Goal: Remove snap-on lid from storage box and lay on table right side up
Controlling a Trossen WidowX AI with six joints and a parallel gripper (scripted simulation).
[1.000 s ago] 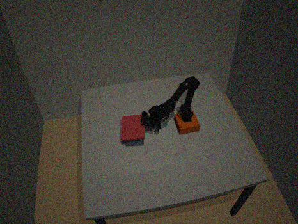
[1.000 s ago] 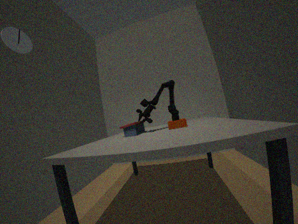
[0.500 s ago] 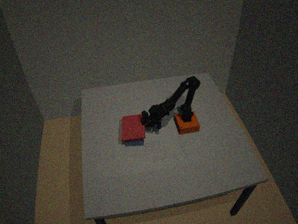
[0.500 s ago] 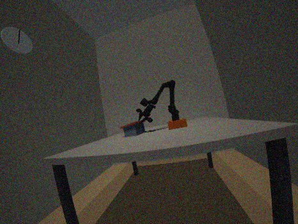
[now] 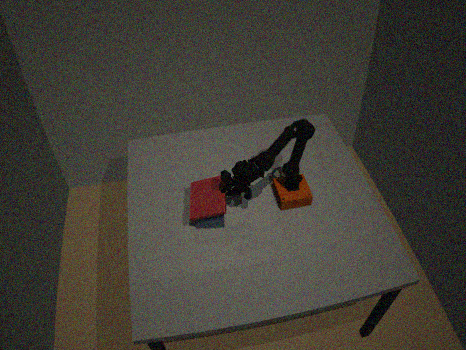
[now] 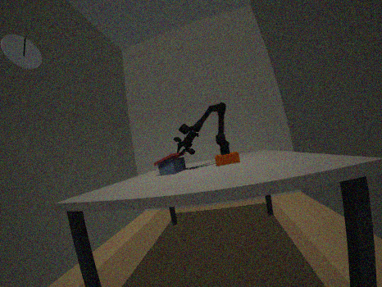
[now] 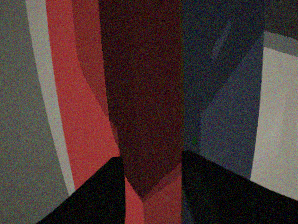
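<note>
Now: gripper tip 80 mm short of the lid, 20 mm above it and 10 mm to the left of it. Also, from my gripper tip: storage box (80 mm below, 70 mm ahead).
</note>
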